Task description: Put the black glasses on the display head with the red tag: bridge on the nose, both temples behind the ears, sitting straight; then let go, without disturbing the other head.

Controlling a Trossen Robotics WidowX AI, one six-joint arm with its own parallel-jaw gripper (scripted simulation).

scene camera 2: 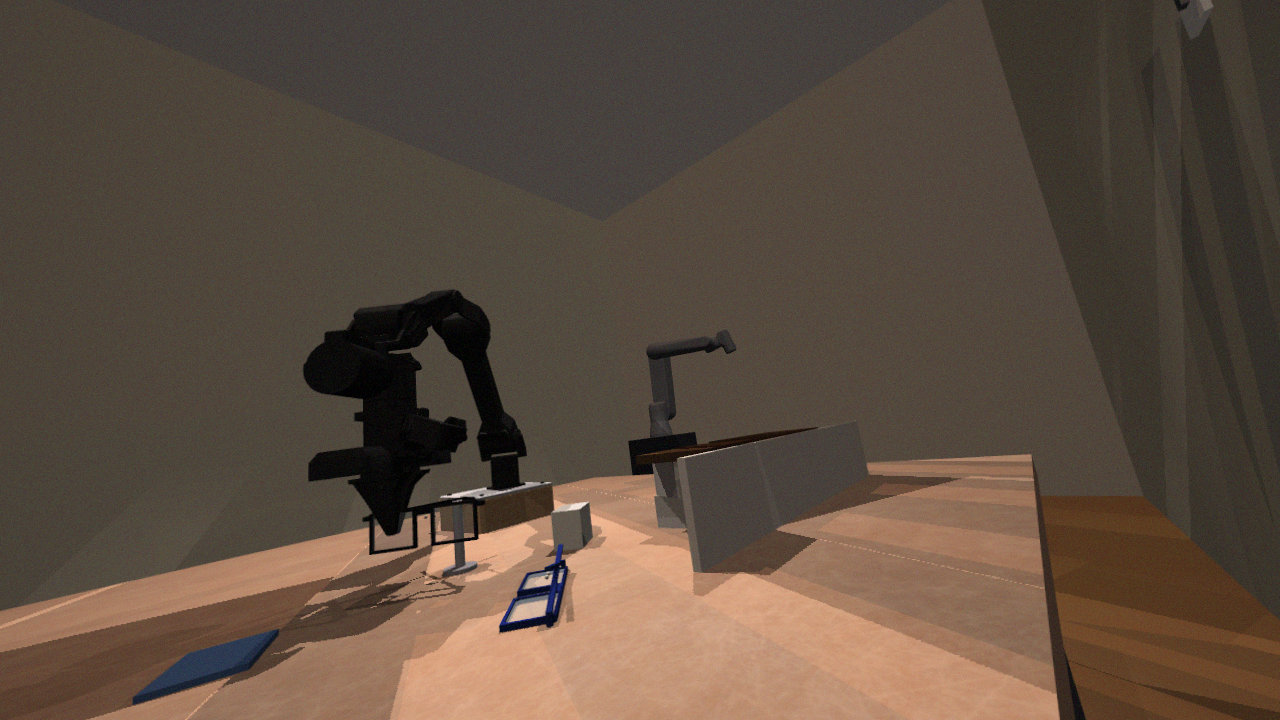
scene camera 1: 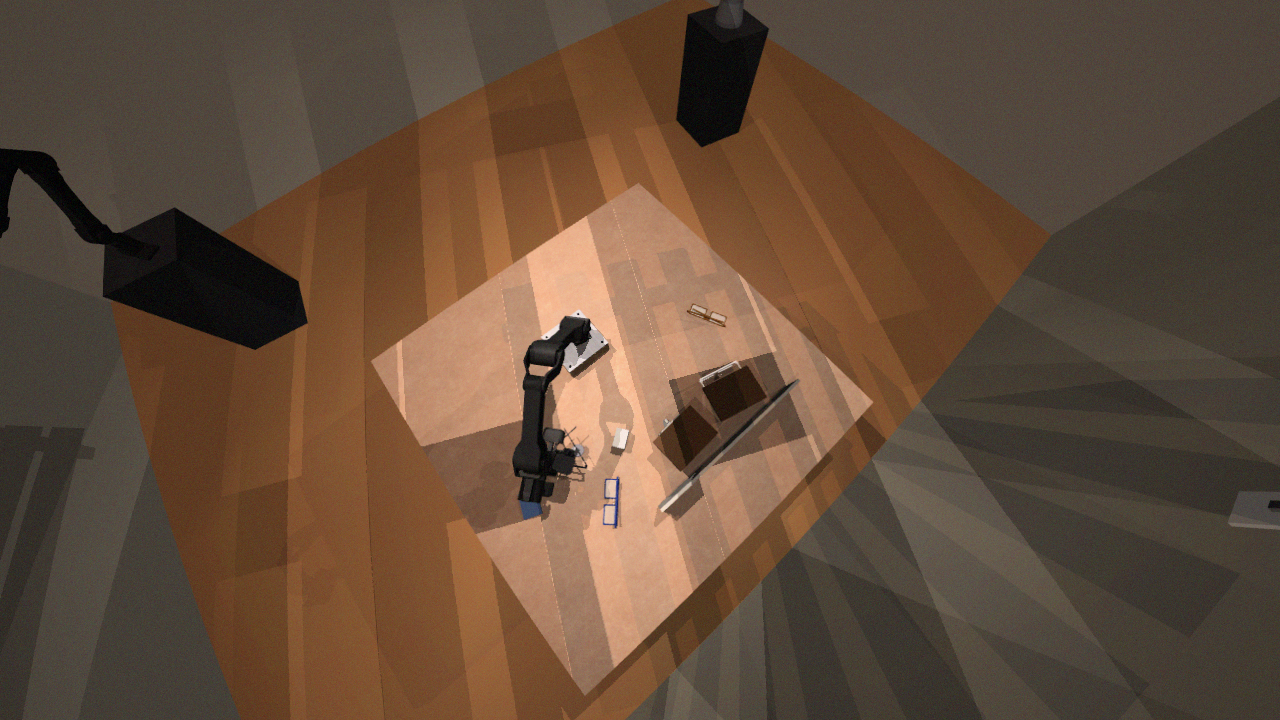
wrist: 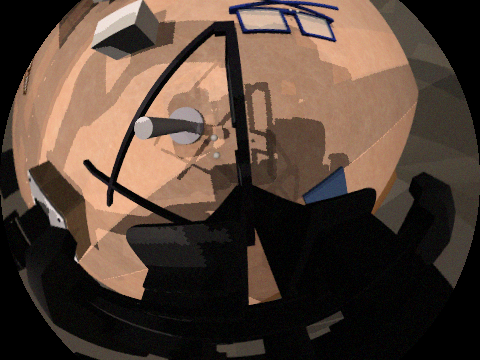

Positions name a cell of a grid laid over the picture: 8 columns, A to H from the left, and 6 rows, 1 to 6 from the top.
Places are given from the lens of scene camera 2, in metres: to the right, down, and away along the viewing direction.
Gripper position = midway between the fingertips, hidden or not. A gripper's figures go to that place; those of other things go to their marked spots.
my gripper (scene camera 2: C5): -0.29, 0.20, 0.50
white cube (scene camera 2: D5): -0.09, 0.22, 0.57
